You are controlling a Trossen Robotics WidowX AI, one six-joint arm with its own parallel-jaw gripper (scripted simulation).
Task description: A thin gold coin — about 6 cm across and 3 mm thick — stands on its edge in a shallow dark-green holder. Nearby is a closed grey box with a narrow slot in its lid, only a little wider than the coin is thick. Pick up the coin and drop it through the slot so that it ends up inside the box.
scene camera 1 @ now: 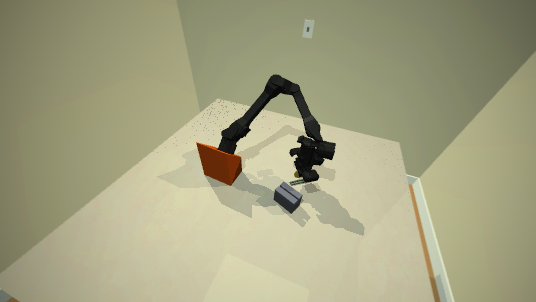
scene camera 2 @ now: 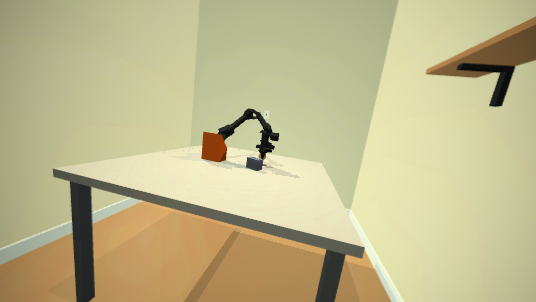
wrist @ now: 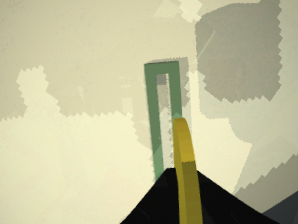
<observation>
My gripper (wrist: pixel 179 177) carries a gold coin.
</observation>
